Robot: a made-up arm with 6 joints. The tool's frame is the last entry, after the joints.
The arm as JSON. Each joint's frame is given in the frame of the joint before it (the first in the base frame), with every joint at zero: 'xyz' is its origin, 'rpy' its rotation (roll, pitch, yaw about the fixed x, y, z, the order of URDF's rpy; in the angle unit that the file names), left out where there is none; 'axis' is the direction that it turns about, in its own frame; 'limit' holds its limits. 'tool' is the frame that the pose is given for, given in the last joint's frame.
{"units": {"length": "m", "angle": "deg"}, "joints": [
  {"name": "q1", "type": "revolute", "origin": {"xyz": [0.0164, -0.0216, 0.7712]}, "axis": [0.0, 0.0, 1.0], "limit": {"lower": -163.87, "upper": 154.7}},
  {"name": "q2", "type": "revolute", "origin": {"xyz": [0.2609, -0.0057, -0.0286]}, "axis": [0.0, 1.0, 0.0], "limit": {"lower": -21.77, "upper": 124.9}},
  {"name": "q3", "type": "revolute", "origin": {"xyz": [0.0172, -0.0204, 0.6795]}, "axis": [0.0, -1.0, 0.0], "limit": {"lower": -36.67, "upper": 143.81}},
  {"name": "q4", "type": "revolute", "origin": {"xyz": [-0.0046, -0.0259, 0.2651]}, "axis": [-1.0, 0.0, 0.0], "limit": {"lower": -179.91, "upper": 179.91}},
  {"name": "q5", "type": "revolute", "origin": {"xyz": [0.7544, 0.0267, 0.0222]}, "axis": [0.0, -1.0, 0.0], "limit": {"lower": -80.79, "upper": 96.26}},
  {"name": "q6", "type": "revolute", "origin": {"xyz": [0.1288, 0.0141, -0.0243]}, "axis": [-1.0, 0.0, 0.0], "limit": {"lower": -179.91, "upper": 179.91}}
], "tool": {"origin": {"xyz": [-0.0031, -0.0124, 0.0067], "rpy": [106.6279, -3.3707, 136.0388]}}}
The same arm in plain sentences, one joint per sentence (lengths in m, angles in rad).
The arm has six revolute joints in a row. What follows holds with every joint at zero, and every direction is one of the base frame's. The first joint is mounted 0.0164 m along +x and 0.0216 m along -y and 0.7712 m along +z from the base frame's origin and rotates about +z, from -2.8601 to 2.7 rad. The second joint is mounted 0.2609 m along +x and 0.0057 m along -y and 0.0286 m along -z from the first joint and rotates about +y, from -0.38 to 2.1799 rad. The third joint is mounted 0.0172 m along +x and 0.0204 m along -y and 0.6795 m along +z from the second joint and rotates about -y, from -0.64 to 2.51 rad. The fourth joint is mounted 0.0046 m along -x and 0.0259 m along -y and 0.2651 m along +z from the third joint and rotates about -x, from -3.14 to 3.14 rad. The fifth joint is mounted 0.7544 m along +x and 0.0267 m along +y and 0.0222 m along +z from the fourth joint and rotates about -y, from -1.4101 to 1.6801 rad. The sixth joint is mounted 0.1288 m along +x and 0.0141 m along +y and 0.0243 m along -z from the fifth joint and rotates about -x, from -3.14 to 3.14 rad. The tool frame, which is the frame that the pose is given for, is mounted 0.0031 m along -x and 0.0124 m along -y and 0.0067 m along +z from the sixth joint; its axes are the base frame's turned by roll 1.861, pitch -0.0588 and yaw 2.3743 rad (as in URDF: about the fixed x, then y, then z).
